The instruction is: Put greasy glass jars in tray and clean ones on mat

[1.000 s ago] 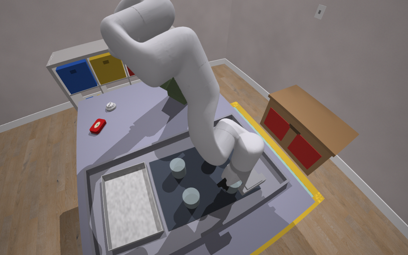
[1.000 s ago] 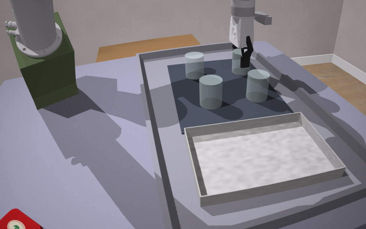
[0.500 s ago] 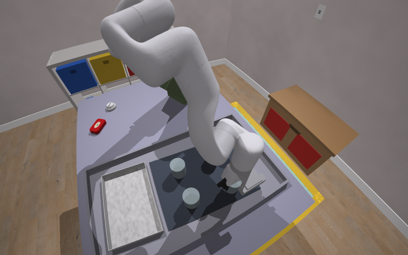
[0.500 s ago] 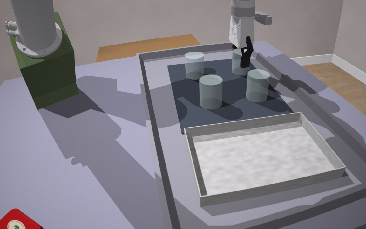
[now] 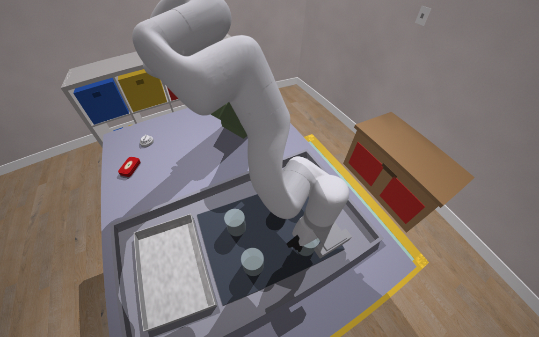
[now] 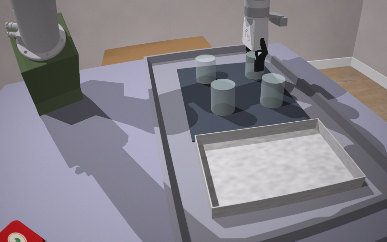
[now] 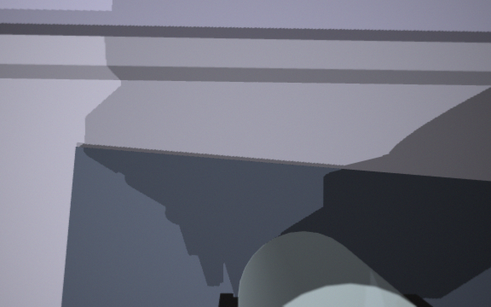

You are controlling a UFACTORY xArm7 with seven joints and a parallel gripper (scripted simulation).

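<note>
My hand is 400 mm to the left of the grey tray, 120 mm past it and 40 mm above it. Also, from my hand: dark drying mat 100 mm behind, 80 mm to the right, 50 mm below; then red device 620 mm behind, 500 mm to the right, 30 mm below; then white timer 750 mm behind, 400 mm to the right, 40 mm below.
</note>
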